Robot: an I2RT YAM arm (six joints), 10 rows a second.
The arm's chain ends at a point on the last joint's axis. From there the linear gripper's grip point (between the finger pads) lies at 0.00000 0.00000 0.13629 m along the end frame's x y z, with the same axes.
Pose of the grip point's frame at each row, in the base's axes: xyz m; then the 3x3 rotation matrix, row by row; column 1 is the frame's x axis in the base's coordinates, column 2 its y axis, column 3 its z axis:
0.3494 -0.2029 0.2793; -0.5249 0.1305 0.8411; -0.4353 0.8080 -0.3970; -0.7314 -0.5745 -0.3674
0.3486 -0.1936 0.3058; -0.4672 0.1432 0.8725; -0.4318 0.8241 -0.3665; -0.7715 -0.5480 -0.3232
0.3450 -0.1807 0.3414; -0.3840 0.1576 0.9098; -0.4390 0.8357 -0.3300; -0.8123 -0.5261 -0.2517
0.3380 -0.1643 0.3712; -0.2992 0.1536 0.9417; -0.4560 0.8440 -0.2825; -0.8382 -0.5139 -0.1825
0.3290 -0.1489 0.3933; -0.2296 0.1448 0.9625; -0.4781 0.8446 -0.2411; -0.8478 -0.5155 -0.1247
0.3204 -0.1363 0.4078; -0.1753 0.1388 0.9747; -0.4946 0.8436 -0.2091; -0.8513 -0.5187 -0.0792
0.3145 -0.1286 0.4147; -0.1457 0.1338 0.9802; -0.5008 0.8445 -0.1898; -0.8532 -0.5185 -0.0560
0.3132 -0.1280 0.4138; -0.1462 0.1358 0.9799; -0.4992 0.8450 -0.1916; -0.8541 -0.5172 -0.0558
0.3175 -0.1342 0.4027; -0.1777 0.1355 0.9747; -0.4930 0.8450 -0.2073; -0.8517 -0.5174 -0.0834
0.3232 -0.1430 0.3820; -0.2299 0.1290 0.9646; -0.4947 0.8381 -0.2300; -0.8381 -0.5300 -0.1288
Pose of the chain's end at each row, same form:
0.2348 -0.1488 0.3294; -0.5249 0.1305 0.8411; -0.4353 0.8080 -0.3970; -0.7314 -0.5745 -0.3674
0.2297 -0.1436 0.3498; -0.4672 0.1432 0.8725; -0.4318 0.8241 -0.3665; -0.7715 -0.5480 -0.3232
0.2210 -0.1357 0.3757; -0.3840 0.1576 0.9098; -0.4390 0.8357 -0.3300; -0.8123 -0.5261 -0.2517
0.2097 -0.1258 0.3961; -0.2992 0.1536 0.9417; -0.4560 0.8440 -0.2825; -0.8382 -0.5139 -0.1825
0.1978 -0.1160 0.4103; -0.2296 0.1448 0.9625; -0.4781 0.8446 -0.2411; -0.8478 -0.5155 -0.1247
0.1876 -0.1078 0.4186; -0.1753 0.1388 0.9747; -0.4946 0.8436 -0.2091; -0.8513 -0.5187 -0.0792
0.1809 -0.1027 0.4223; -0.1457 0.1338 0.9802; -0.5008 0.8445 -0.1898; -0.8532 -0.5185 -0.0560
0.1796 -0.1019 0.4214; -0.1462 0.1358 0.9799; -0.4992 0.8450 -0.1916; -0.8541 -0.5172 -0.0558
0.1847 -0.1059 0.4141; -0.1777 0.1355 0.9747; -0.4930 0.8450 -0.2073; -0.8517 -0.5174 -0.0834
0.1917 -0.1117 0.3996; -0.2299 0.1290 0.9646; -0.4947 0.8381 -0.2300; -0.8381 -0.5300 -0.1288

